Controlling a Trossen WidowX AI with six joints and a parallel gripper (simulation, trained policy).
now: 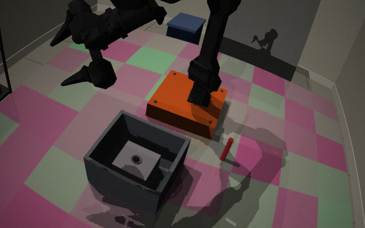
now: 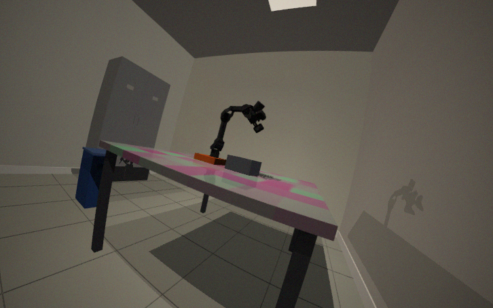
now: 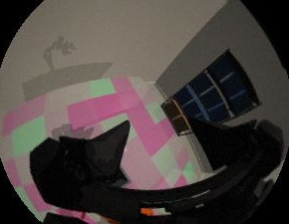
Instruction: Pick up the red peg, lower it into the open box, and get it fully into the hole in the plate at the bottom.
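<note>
My gripper tip is now 38 cm to the right of the red peg, 27 cm above it and 20 cm past it. The rest, counted from my gripper tip: grey plate: 27 cm below, 17 cm to the left, 6 cm behind; then dark grey box: 29 cm below, 17 cm to the left, 6 cm behind.
</note>
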